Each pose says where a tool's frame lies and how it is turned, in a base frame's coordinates. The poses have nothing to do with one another.
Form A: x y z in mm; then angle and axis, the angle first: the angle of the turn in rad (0 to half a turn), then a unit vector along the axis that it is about.
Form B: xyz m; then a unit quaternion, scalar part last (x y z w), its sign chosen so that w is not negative. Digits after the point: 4 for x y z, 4 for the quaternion.
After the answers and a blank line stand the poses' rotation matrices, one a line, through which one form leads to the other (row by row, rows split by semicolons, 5 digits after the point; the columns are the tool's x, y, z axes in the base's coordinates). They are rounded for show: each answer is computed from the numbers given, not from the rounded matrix.
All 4 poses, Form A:
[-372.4, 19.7, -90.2, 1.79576, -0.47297, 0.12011, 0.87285]
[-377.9, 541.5, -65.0, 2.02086, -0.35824, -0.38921, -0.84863]
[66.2, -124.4, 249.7, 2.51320, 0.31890, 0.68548, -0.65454]
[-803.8, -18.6, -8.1, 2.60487, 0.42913, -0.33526, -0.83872]
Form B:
[-0.3724, 0.0197, -0.0902, -0.3699, 0.0939, 0.6826, 0.6233]
[-0.3779, 0.5415, -0.0650, -0.3035, -0.3297, -0.7188, 0.5315]
[0.0662, -0.1244, 0.2497, 0.3033, 0.6519, -0.6225, 0.3091]
[-0.8038, -0.0186, -0.0081, 0.4138, -0.3233, -0.8087, 0.2652]

0.05053 -0.92034 -0.38784; 0.78138 -0.20543 0.58928; -0.62201 -0.33283 0.70875
-0.25086 0.96421 0.08582; -0.56404 -0.21764 0.79655; 0.78672 0.15142 0.59845
-0.62501 0.78021 0.02536; 0.01067 0.04103 -0.99910; -0.78055 -0.62417 -0.03397
-0.51698 0.16135 -0.84065; -0.69637 -0.65040 0.30342; -0.49780 0.74226 0.44860

